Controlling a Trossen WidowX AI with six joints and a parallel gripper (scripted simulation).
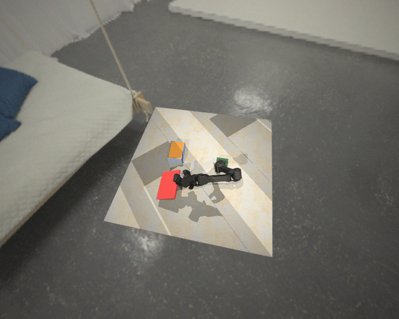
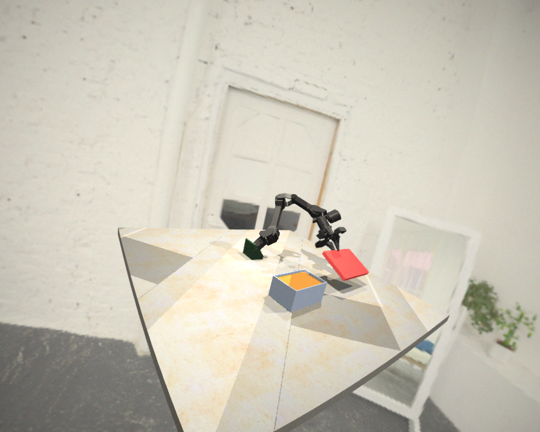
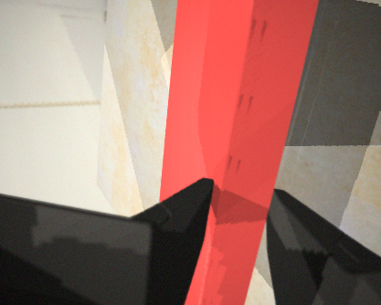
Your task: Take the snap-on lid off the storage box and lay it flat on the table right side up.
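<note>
The red lid is 70 mm ahead of my gripper tip, 20 mm to the left of it and 30 mm below it.
</note>
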